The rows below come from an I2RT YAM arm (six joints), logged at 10 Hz.
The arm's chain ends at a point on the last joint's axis. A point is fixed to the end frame.
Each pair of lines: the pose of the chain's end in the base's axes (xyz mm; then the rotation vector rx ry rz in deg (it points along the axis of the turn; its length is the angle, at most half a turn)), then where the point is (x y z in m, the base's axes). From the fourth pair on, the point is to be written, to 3 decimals.
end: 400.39, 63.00, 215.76, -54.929, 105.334, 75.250
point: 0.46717 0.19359 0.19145
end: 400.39, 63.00, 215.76, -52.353, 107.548, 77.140
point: 0.46771 0.19275 0.18865
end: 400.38, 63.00, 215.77, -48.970, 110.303, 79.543
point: 0.46814 0.19172 0.18508
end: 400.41, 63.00, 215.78, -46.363, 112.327, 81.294
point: 0.468 0.191 0.182
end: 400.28, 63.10, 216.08, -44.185, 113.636, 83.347
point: 0.468 0.191 0.181
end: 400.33, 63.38, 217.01, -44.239, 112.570, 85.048
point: 0.466 0.193 0.185
